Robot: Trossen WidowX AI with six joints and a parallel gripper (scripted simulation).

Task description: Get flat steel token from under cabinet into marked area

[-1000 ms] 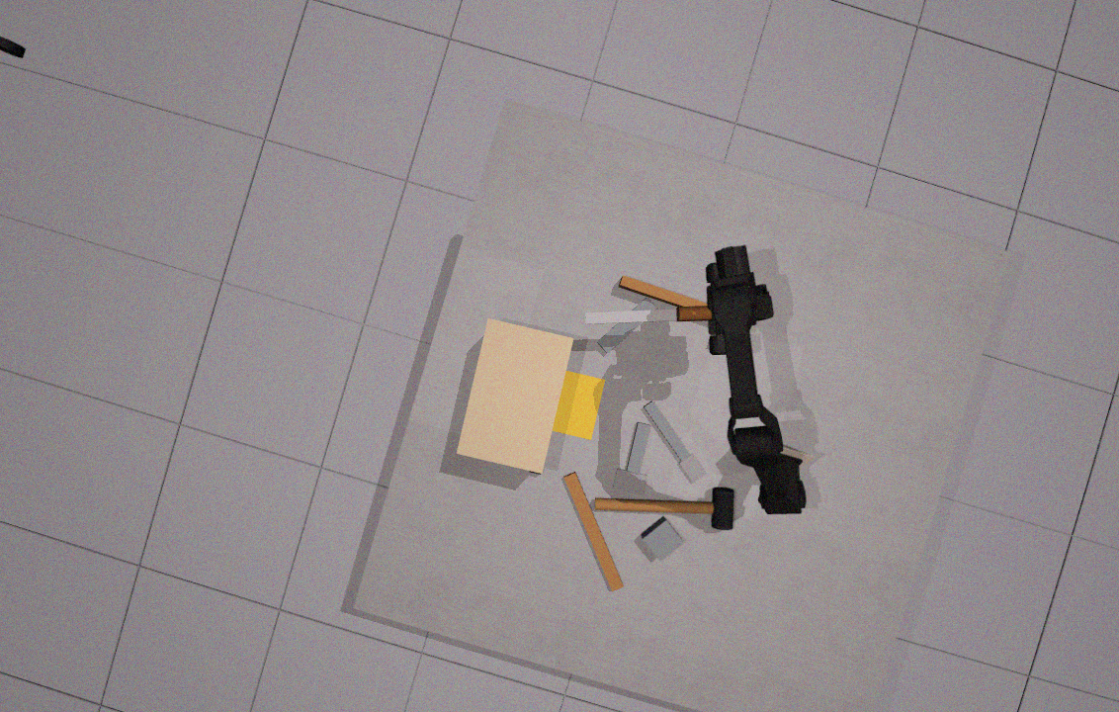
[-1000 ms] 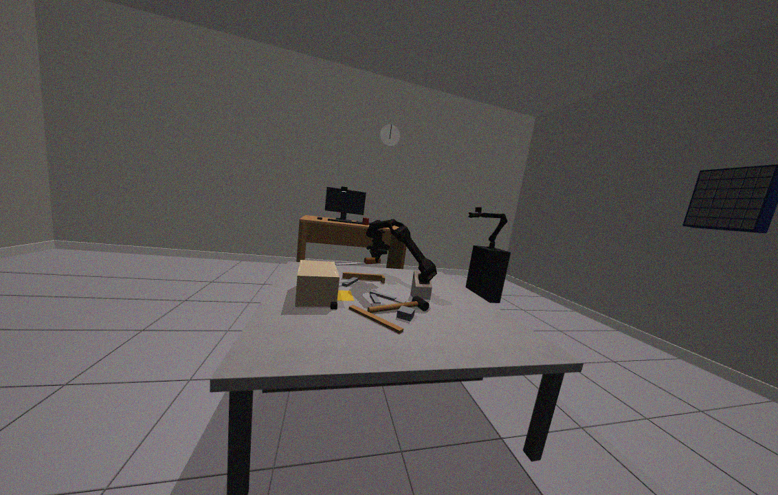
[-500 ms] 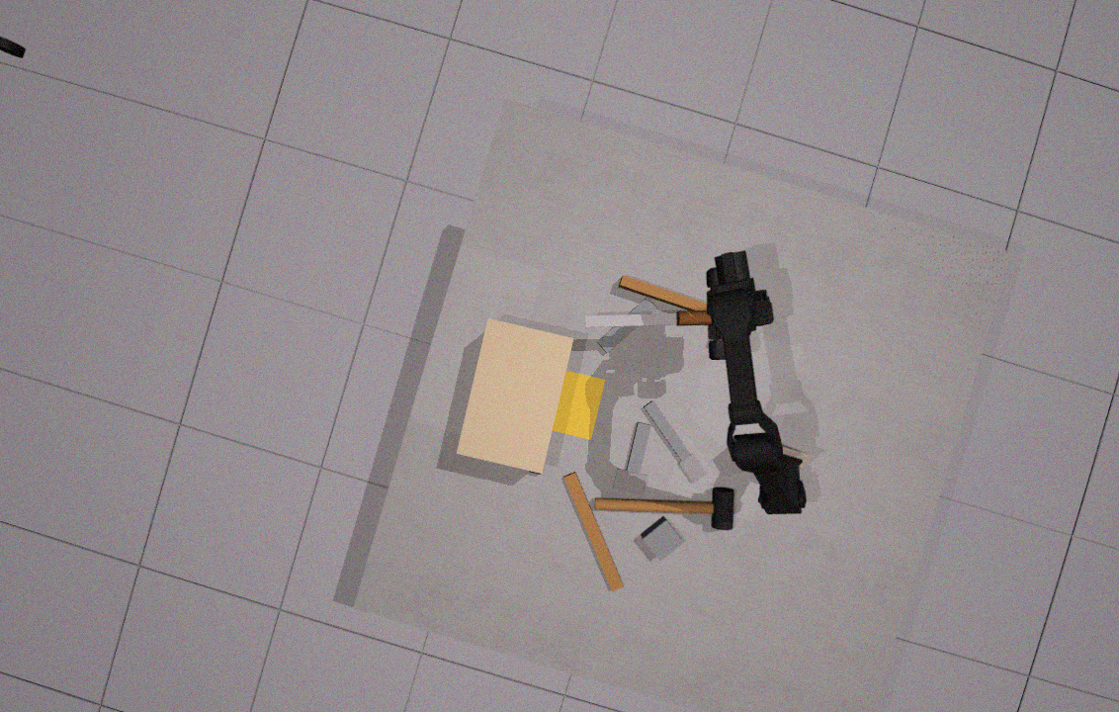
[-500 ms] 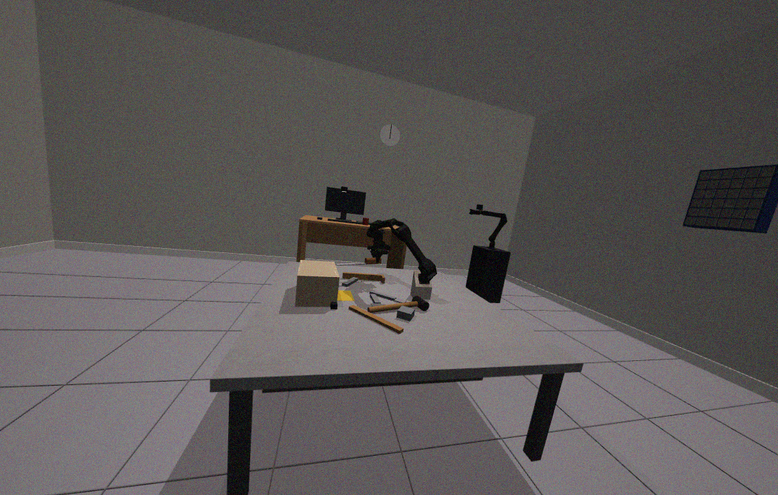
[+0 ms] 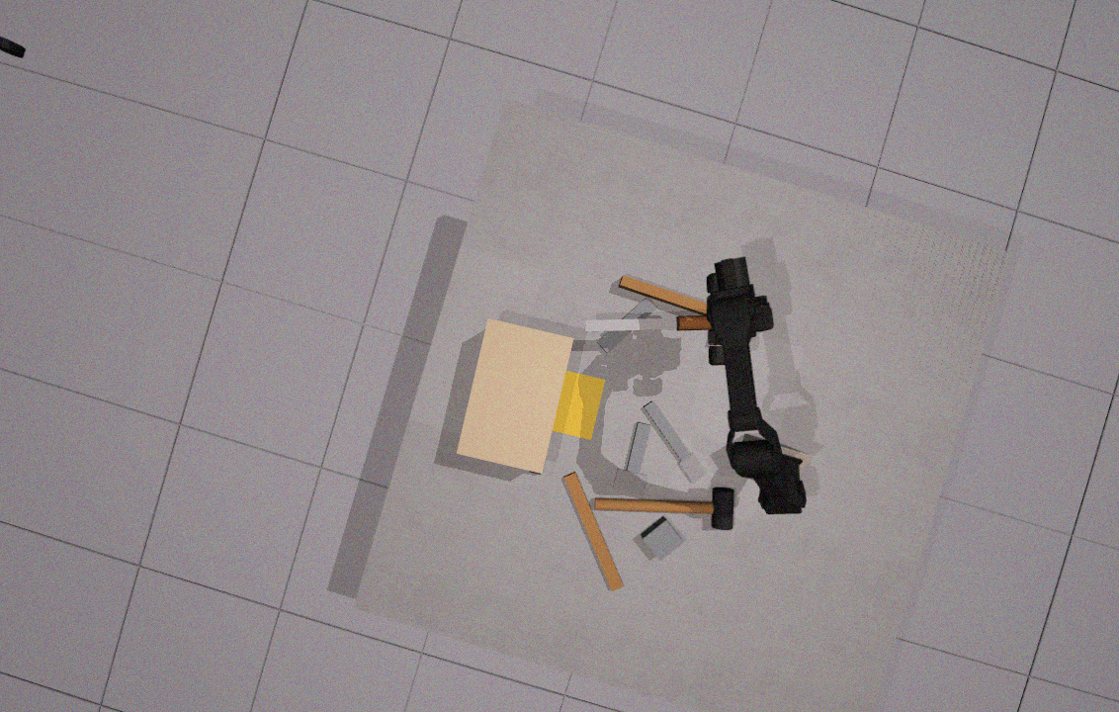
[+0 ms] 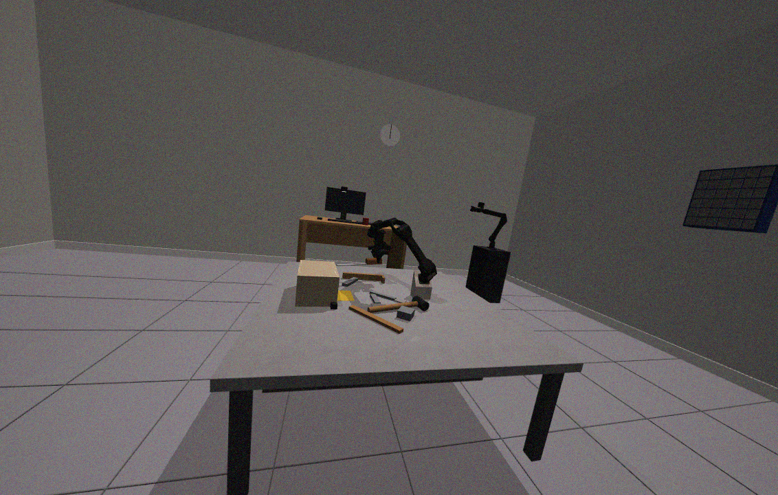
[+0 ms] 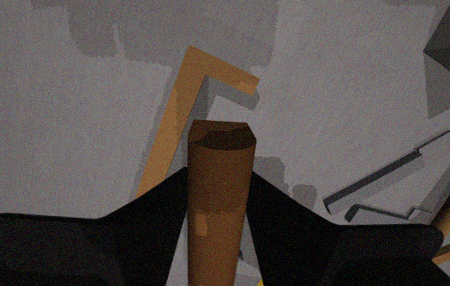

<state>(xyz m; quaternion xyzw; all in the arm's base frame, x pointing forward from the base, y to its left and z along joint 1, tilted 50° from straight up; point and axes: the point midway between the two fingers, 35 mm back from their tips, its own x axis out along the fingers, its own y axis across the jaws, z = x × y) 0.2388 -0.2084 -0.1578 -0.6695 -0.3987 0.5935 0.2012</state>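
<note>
My gripper tip is 170 mm short of the grey bar, 50 mm to the right of it and 130 mm above it. The rest, counted from my gripper tip: grey l-shaped bracket (60 mm ahead, 370 mm to the left, 130 mm below); then grey block (50 mm behind, 520 mm to the left, 120 mm below); then grey steel token (410 mm ahead, 280 mm to the left, 130 mm below).
</note>
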